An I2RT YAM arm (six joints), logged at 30 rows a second.
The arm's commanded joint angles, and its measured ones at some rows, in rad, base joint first. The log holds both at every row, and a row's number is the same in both.
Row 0, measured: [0.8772, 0.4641, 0.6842, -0.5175, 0.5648, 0.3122]
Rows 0 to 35, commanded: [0.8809, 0.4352, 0.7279, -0.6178, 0.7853, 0.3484]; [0.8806, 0.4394, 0.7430, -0.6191, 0.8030, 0.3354]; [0.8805, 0.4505, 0.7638, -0.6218, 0.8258, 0.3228]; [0.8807, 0.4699, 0.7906, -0.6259, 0.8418, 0.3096]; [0.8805, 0.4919, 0.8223, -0.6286, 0.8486, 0.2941]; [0.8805, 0.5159, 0.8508, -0.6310, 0.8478, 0.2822]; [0.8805, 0.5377, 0.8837, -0.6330, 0.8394, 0.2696]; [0.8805, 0.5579, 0.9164, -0.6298, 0.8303, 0.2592]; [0.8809, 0.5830, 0.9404, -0.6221, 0.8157, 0.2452]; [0.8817, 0.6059, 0.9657, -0.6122, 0.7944, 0.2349]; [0.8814, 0.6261, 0.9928, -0.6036, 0.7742, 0.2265]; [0.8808, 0.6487, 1.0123, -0.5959, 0.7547, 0.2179]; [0.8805, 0.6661, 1.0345, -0.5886, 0.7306, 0.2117]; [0.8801, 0.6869, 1.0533, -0.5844, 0.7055, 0.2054]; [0.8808, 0.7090, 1.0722, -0.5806, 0.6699, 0.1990]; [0.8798, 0.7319, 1.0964, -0.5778, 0.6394, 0.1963]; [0.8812, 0.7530, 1.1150, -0.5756, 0.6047, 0.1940]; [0.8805, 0.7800, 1.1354, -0.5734, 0.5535, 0.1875]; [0.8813, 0.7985, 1.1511, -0.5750, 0.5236, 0.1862]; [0.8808, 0.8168, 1.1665, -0.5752, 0.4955, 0.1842]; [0.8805, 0.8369, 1.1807, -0.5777, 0.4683, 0.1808]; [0.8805, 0.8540, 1.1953, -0.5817, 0.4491, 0.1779]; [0.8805, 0.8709, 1.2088, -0.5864, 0.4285, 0.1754]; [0.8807, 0.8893, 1.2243, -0.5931, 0.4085, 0.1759]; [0.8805, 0.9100, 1.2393, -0.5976, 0.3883, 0.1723]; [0.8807, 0.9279, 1.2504, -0.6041, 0.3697, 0.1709]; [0.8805, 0.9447, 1.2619, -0.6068, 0.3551, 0.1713]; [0.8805, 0.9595, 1.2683, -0.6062, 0.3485, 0.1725]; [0.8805, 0.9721, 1.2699, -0.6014, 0.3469, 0.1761]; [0.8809, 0.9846, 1.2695, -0.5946, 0.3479, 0.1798]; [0.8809, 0.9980, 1.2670, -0.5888, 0.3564, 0.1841]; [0.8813, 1.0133, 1.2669, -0.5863, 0.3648, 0.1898]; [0.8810, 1.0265, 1.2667, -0.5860, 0.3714, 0.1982]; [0.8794, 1.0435, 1.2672, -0.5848, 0.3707, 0.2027]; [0.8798, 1.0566, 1.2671, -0.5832, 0.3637, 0.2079]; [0.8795, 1.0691, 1.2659, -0.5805, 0.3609, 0.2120]
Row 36, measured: [0.8772, 1.0431, 1.2610, -0.5964, 0.3782, 0.1928]
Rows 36 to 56, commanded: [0.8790, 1.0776, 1.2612, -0.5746, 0.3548, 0.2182]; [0.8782, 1.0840, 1.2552, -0.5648, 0.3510, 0.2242]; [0.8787, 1.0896, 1.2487, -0.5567, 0.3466, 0.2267]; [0.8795, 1.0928, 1.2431, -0.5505, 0.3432, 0.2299]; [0.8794, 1.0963, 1.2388, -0.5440, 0.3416, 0.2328]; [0.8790, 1.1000, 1.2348, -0.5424, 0.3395, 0.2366]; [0.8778, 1.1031, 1.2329, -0.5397, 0.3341, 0.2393]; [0.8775, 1.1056, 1.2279, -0.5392, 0.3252, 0.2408]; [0.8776, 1.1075, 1.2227, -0.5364, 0.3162, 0.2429]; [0.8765, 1.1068, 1.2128, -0.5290, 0.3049, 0.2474]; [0.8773, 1.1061, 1.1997, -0.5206, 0.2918, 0.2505]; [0.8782, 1.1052, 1.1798, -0.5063, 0.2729, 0.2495]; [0.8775, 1.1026, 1.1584, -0.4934, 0.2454, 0.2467]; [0.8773, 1.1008, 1.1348, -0.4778, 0.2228, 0.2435]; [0.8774, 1.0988, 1.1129, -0.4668, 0.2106, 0.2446]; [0.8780, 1.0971, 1.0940, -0.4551, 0.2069, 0.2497]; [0.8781, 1.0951, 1.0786, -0.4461, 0.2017, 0.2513]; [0.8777, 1.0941, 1.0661, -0.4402, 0.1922, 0.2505]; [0.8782, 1.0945, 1.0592, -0.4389, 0.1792, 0.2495]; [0.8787, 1.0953, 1.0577, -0.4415, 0.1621, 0.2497]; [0.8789, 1.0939, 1.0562, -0.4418, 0.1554, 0.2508]
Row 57, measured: [0.8768, 1.1034, 1.0794, -0.4736, 0.2062, 0.2405]
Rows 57 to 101, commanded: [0.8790, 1.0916, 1.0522, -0.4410, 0.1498, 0.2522]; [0.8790, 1.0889, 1.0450, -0.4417, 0.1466, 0.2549]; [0.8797, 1.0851, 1.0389, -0.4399, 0.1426, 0.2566]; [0.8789, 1.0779, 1.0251, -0.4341, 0.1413, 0.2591]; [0.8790, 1.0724, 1.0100, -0.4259, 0.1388, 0.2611]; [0.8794, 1.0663, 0.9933, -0.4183, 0.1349, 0.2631]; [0.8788, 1.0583, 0.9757, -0.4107, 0.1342, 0.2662]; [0.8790, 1.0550, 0.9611, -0.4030, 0.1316, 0.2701]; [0.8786, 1.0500, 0.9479, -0.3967, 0.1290, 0.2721]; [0.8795, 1.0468, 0.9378, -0.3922, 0.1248, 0.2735]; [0.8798, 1.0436, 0.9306, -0.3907, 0.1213, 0.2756]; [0.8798, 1.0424, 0.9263, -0.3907, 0.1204, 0.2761]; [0.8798, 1.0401, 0.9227, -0.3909, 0.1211, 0.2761]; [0.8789, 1.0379, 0.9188, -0.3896, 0.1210, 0.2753]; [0.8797, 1.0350, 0.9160, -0.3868, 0.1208, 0.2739]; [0.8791, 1.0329, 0.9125, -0.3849, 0.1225, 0.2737]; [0.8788, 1.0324, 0.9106, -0.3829, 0.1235, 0.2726]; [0.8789, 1.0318, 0.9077, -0.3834, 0.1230, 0.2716]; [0.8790, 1.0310, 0.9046, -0.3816, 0.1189, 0.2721]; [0.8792, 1.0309, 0.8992, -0.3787, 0.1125, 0.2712]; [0.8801, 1.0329, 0.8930, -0.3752, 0.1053, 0.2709]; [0.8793, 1.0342, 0.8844, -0.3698, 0.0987, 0.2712]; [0.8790, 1.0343, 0.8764, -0.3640, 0.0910, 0.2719]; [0.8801, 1.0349, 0.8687, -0.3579, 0.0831, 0.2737]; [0.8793, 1.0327, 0.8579, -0.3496, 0.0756, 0.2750]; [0.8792, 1.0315, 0.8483, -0.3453, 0.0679, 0.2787]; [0.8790, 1.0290, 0.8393, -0.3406, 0.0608, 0.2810]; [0.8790, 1.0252, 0.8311, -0.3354, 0.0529, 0.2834]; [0.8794, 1.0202, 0.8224, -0.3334, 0.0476, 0.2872]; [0.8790, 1.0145, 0.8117, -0.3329, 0.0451, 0.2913]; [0.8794, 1.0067, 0.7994, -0.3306, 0.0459, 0.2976]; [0.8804, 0.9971, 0.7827, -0.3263, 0.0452, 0.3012]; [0.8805, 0.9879, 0.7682, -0.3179, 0.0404, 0.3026]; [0.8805, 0.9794, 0.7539, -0.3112, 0.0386, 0.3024]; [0.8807, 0.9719, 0.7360, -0.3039, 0.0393, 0.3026]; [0.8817, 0.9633, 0.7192, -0.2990, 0.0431, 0.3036]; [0.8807, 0.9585, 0.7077, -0.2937, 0.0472, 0.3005]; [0.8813, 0.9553, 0.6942, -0.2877, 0.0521, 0.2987]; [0.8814, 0.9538, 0.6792, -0.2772, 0.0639, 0.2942]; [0.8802, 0.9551, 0.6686, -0.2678, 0.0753, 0.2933]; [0.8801, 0.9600, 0.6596, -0.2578, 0.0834, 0.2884]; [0.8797, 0.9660, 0.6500, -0.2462, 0.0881, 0.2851]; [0.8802, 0.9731, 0.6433, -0.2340, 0.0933, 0.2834]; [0.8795, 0.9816, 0.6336, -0.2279, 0.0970, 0.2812]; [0.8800, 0.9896, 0.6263, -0.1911, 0.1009, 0.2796]
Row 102, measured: [0.8772, 0.9695, 0.6636, -0.2447, 0.0715, 0.2886]
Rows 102 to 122, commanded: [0.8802, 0.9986, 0.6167, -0.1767, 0.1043, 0.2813]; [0.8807, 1.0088, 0.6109, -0.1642, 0.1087, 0.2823]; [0.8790, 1.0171, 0.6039, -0.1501, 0.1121, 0.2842]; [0.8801, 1.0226, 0.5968, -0.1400, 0.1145, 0.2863]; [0.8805, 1.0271, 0.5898, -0.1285, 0.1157, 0.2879]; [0.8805, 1.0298, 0.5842, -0.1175, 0.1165, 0.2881]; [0.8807, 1.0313, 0.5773, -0.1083, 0.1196, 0.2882]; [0.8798, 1.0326, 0.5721, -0.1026, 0.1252, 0.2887]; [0.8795, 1.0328, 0.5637, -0.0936, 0.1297, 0.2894]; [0.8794, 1.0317, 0.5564, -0.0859, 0.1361, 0.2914]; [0.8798, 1.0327, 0.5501, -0.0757, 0.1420, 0.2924]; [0.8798, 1.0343, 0.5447, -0.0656, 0.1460, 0.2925]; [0.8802, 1.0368, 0.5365, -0.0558, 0.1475, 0.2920]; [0.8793, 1.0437, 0.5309, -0.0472, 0.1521, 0.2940]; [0.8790, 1.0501, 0.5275, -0.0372, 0.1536, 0.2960]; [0.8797, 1.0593, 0.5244, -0.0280, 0.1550, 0.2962]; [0.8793, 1.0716, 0.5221, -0.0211, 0.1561, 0.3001]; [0.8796, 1.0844, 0.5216, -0.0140, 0.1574, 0.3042]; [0.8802, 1.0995, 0.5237, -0.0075, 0.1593, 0.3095]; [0.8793, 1.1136, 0.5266, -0.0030, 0.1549, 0.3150]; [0.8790, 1.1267, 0.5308, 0.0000, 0.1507, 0.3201]
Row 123, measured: [0.8768, 1.1015, 0.5495, -0.0368, 0.1379, 0.2985]
